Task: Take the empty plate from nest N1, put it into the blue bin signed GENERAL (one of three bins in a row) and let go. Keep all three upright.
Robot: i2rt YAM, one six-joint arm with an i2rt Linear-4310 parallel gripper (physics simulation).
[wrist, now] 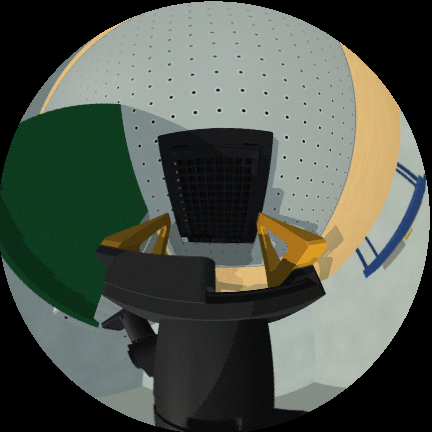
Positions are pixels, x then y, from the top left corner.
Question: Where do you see a green bin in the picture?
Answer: At 75, 185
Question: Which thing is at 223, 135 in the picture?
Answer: A black rectangular holder.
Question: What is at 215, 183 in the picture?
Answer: A black plate.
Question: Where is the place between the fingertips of my gripper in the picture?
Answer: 213, 217
